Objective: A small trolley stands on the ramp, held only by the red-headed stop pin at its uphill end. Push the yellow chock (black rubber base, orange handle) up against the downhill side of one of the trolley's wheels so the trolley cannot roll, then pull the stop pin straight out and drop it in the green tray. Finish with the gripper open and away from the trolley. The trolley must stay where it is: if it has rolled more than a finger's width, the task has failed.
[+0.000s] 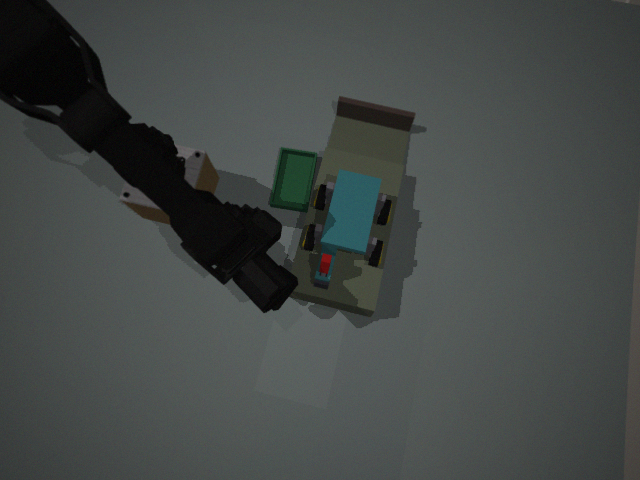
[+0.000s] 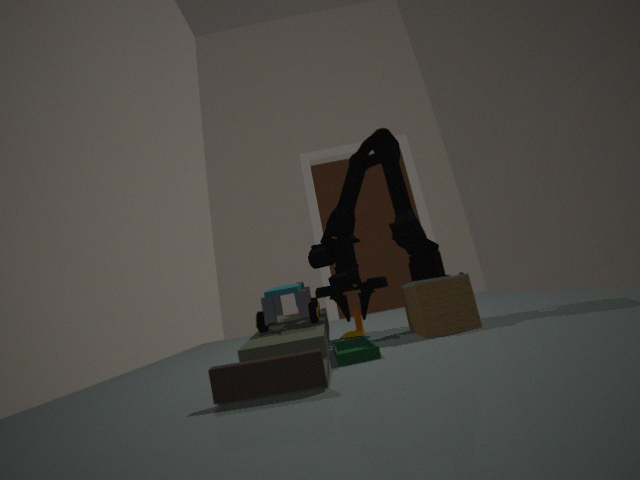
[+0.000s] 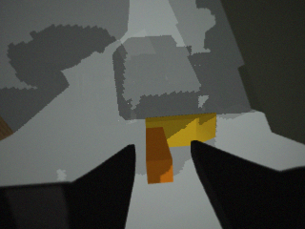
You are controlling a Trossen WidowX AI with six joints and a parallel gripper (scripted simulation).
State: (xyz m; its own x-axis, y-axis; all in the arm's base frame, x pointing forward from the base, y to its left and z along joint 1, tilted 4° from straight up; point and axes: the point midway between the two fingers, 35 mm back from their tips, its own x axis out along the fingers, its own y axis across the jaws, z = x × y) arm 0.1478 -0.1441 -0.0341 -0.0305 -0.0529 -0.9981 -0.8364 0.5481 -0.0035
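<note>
The yellow chock is 20 mm below my gripper tip, 10 mm to the right of it and 10 mm ahead of it. Also, from my gripper tip: olive ramp (170 mm ahead, 90 mm to the left); red-headed stop pin (130 mm ahead, 90 mm above, 10 mm to the right); blue trolley (170 mm ahead, 80 mm to the left, 70 mm above).
</note>
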